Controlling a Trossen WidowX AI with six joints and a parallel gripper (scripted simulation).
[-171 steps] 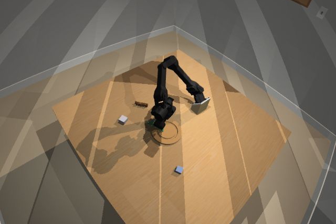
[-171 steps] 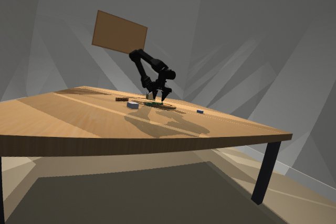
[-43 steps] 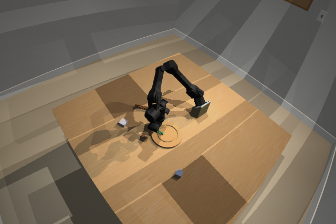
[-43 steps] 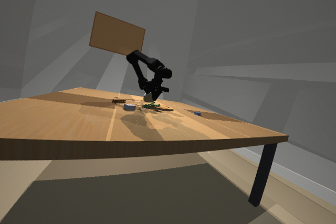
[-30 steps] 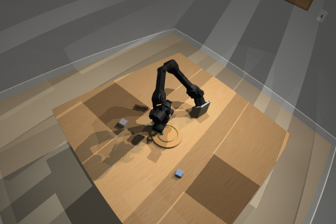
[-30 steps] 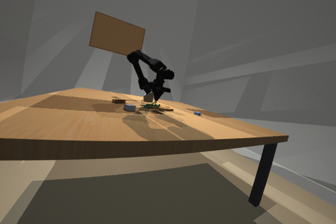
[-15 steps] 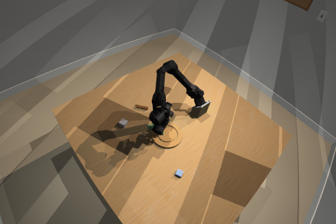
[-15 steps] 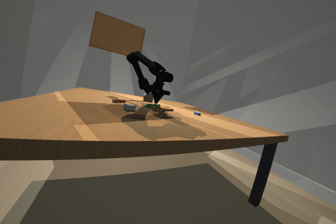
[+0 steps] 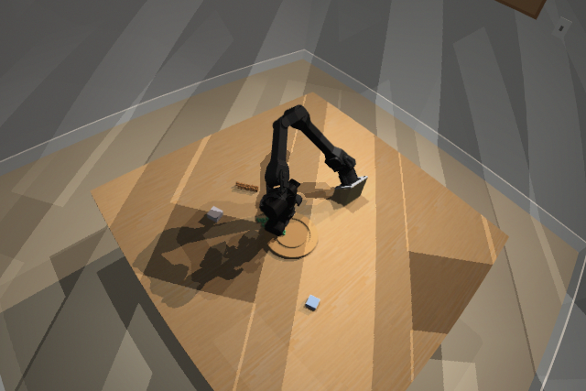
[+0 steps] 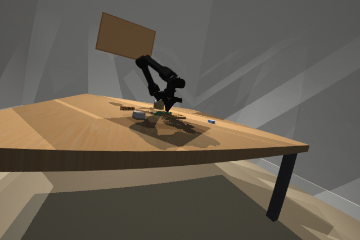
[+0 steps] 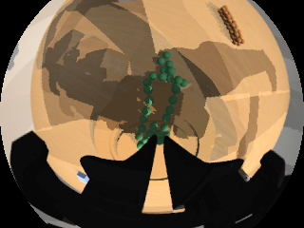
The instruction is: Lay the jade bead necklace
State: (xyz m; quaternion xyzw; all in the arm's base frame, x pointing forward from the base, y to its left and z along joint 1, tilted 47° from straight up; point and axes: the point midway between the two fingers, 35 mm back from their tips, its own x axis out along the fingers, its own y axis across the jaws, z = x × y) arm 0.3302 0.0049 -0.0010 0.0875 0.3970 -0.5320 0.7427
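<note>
The round wooden bead board is 2 cm behind my gripper tip, 4 cm to the left of it and 1 cm below it. From my gripper tip the other things lie so: blue block: 7 cm ahead, 30 cm to the left, 2 cm below; pale grey block: 18 cm ahead, 18 cm to the right, 1 cm below.
</note>
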